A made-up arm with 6 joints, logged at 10 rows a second.
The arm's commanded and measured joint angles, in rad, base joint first. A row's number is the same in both.
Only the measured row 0 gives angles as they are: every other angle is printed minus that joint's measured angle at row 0.
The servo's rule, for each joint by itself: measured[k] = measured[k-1] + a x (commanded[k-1-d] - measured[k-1]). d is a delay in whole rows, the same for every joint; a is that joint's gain. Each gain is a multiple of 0.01, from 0.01 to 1. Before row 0 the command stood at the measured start. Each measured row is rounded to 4 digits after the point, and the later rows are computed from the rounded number. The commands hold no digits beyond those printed.
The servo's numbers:
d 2
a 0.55 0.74 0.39 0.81 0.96 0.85
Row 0, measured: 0.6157, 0.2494, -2.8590, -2.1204, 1.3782, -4.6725
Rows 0 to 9, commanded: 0.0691, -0.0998, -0.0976, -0.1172, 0.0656, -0.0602; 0.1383, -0.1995, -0.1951, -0.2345, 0.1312, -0.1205; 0.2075, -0.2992, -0.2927, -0.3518, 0.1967, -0.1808; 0.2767, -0.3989, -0.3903, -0.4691, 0.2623, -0.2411; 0.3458, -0.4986, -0.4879, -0.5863, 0.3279, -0.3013; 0.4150, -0.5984, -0.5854, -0.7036, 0.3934, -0.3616; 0.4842, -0.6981, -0.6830, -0.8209, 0.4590, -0.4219; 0.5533, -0.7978, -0.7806, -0.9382, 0.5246, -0.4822; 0.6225, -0.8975, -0.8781, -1.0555, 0.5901, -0.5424; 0.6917, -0.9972, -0.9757, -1.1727, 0.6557, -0.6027
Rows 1 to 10, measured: 0.0000, 0.0000, 0.0000, 0.0000, 0.0000, 0.0000; 0.0000, 0.0000, 0.0000, 0.0000, 0.0000, 0.0000; 0.0380, -0.0739, -0.0381, -0.0949, 0.0630, -0.0512; 0.0932, -0.1668, -0.0993, -0.2080, 0.1285, -0.1101; 0.1561, -0.2648, -0.1747, -0.3245, 0.1940, -0.1702; 0.2224, -0.3640, -0.2588, -0.4416, 0.2596, -0.2305; 0.2903, -0.4636, -0.3481, -0.5588, 0.3252, -0.2907; 0.3589, -0.5634, -0.4406, -0.6761, 0.3907, -0.3510; 0.4278, -0.6631, -0.5351, -0.7934, 0.4563, -0.4113; 0.4968, -0.7628, -0.6308, -0.9107, 0.5219, -0.4716
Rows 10 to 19, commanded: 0.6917, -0.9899, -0.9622, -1.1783, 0.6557, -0.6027; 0.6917, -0.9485, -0.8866, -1.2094, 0.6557, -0.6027; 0.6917, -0.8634, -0.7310, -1.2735, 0.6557, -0.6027; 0.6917, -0.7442, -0.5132, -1.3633, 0.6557, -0.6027; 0.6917, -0.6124, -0.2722, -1.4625, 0.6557, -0.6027; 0.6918, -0.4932, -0.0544, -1.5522, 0.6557, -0.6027; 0.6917, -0.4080, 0.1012, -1.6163, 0.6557, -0.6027; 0.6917, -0.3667, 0.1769, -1.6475, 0.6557, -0.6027; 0.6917, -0.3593, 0.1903, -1.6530, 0.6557, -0.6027; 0.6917, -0.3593, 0.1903, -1.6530, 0.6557, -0.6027
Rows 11 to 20, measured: 0.5659, -0.8625, -0.7272, -1.0280, 0.5874, -0.5318; 0.6351, -0.9622, -0.8241, -1.1452, 0.6530, -0.5921; 0.6662, -0.9827, -0.8780, -1.1720, 0.6556, -0.6011; 0.6802, -0.9574, -0.8814, -1.2023, 0.6557, -0.6025; 0.6865, -0.8878, -0.8227, -1.2600, 0.6557, -0.6027; 0.6894, -0.7815, -0.7020, -1.3437, 0.6557, -0.6027; 0.6907, -0.6564, -0.5344, -1.4399, 0.6557, -0.6027; 0.6913, -0.5356, -0.3472, -1.5309, 0.6557, -0.6027; 0.6915, -0.4412, -0.1723, -1.6001, 0.6557, -0.6027; 0.6916, -0.3861, -0.0361, -1.6385, 0.6557, -0.6027
